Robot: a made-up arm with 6 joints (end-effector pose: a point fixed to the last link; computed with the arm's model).
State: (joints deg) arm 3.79 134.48 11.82 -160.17 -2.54 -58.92
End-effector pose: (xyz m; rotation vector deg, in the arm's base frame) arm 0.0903 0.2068 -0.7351 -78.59 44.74 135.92
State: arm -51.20 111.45 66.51 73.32 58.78 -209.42
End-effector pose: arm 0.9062 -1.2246 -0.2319 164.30 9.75 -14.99
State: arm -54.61 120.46 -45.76 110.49 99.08 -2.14
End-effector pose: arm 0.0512 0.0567 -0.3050 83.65 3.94 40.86
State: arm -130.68 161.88 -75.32 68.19 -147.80 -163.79
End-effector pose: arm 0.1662 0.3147 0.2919 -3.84 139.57 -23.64
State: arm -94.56 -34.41 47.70 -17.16 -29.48 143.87
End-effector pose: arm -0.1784 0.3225 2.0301 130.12 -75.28 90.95
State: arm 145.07 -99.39 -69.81 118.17 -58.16 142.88
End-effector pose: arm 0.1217 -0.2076 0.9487 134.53 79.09 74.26
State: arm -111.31 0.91 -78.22 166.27 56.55 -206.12
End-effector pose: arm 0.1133 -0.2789 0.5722 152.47 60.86 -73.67
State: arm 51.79 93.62 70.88 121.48 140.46 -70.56
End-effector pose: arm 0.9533 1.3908 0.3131 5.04 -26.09 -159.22
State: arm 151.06 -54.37 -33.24 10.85 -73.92 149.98
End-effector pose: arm 0.0487 0.2121 1.3499 58.59 119.17 -39.43
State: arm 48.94 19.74 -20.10 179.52 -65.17 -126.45
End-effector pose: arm 0.4452 0.8353 0.7953 -38.51 -43.41 32.59
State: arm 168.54 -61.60 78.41 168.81 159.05 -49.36
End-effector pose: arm 1.3395 -0.4847 1.4221 19.28 152.62 -57.87
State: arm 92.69 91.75 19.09 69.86 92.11 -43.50
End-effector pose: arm 0.0127 1.2921 -0.2350 16.58 37.20 161.27
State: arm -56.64 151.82 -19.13 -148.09 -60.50 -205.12
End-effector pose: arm -0.0844 0.4570 -0.2532 83.64 85.79 -25.15
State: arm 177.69 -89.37 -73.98 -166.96 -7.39 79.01
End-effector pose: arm 0.0383 -0.2092 0.6997 -24.04 -112.51 -118.02
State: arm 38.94 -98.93 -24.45 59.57 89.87 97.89
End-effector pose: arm -0.5545 -0.5868 1.2285 31.60 123.25 114.79
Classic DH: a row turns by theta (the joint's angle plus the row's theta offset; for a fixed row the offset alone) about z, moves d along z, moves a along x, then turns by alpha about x. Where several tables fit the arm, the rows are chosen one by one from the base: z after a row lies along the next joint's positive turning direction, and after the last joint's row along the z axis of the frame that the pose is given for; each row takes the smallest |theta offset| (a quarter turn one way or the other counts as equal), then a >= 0, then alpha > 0; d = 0 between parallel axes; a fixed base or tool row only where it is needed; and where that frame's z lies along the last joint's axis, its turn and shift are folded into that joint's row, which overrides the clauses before.
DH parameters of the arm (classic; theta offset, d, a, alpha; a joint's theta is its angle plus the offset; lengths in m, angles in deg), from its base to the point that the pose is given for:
joint 1: 0 0.518 0 -90
joint 2: -90 0 0.854 180
joint 3: 0 0 0 -90
joint 4: 0 -0.824 0 90
joint 5: 0 0.213 0 -90
joint 6: 90 0 0 90
tool (fixed): -90 0 0 0

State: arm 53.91 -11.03 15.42 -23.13 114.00 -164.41
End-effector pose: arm 0.5186 0.3789 1.6483 -59.65 10.59 -104.61
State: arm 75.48 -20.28 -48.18 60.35 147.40 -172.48
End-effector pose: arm 0.2321 0.4758 1.0971 -9.38 -88.72 -91.95
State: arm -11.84 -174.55 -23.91 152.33 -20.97 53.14
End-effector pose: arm -0.7910 0.3586 -0.0143 14.69 -43.80 169.17
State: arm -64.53 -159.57 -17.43 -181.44 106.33 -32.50
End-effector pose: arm -0.2171 0.9510 0.2192 -142.85 70.53 -66.74
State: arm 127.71 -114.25 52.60 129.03 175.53 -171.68
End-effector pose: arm 0.8840 -1.3626 0.1936 -41.07 -62.00 121.97
